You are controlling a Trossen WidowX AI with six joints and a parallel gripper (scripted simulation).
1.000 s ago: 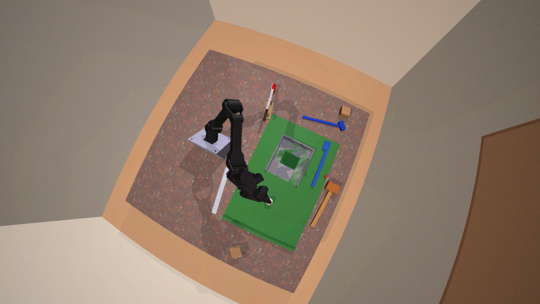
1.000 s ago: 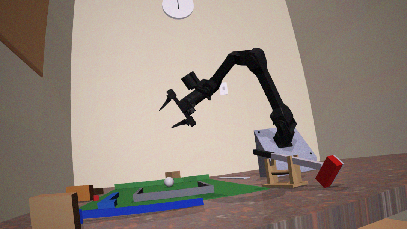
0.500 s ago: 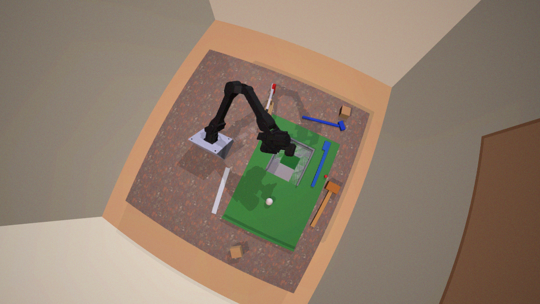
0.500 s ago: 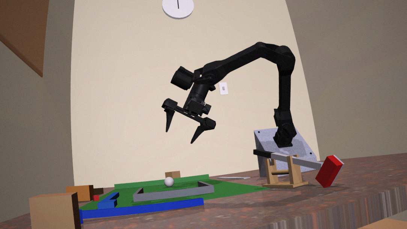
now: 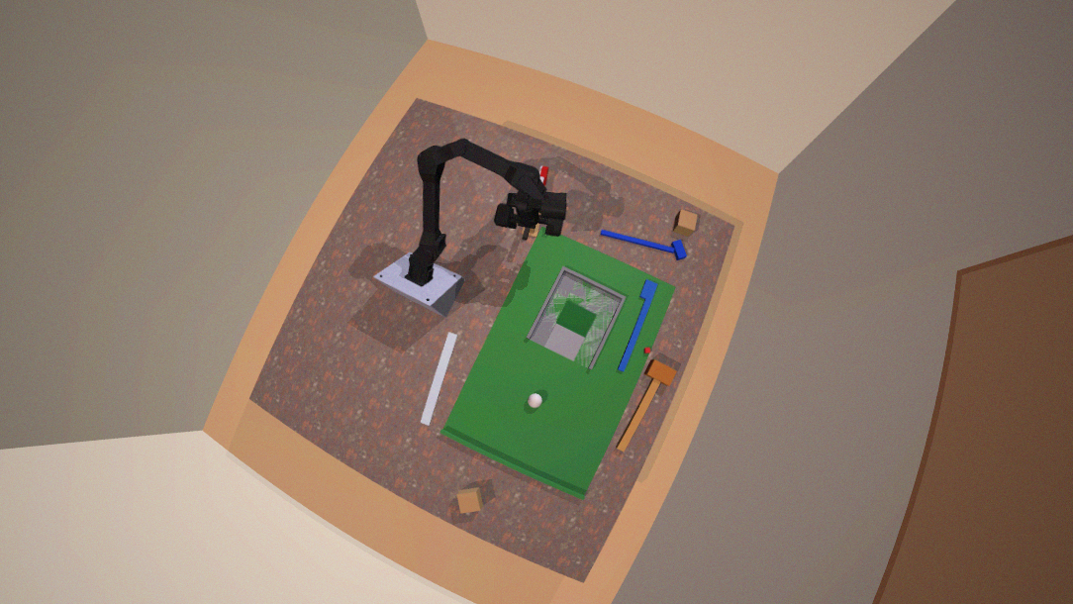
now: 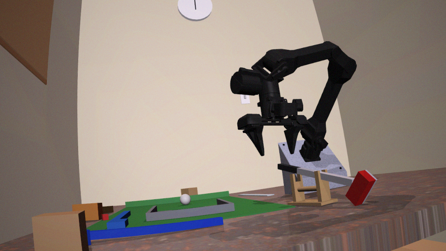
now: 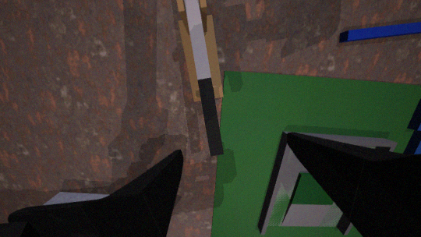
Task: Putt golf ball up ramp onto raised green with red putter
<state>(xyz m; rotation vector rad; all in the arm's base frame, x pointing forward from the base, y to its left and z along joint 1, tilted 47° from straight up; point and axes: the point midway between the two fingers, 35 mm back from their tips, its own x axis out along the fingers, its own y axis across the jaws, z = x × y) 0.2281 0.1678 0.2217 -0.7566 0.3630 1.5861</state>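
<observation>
My gripper tip is 90 mm above the wooden stand, 80 mm to the right of it and 40 mm past it. The rest, counted from my gripper tip: green mat (290 mm to the right, 250 mm ahead, 130 mm below); then white golf ball (440 mm to the right, 230 mm ahead, 100 mm below); then red putter (120 mm to the left, 70 mm below, 50 mm behind).
</observation>
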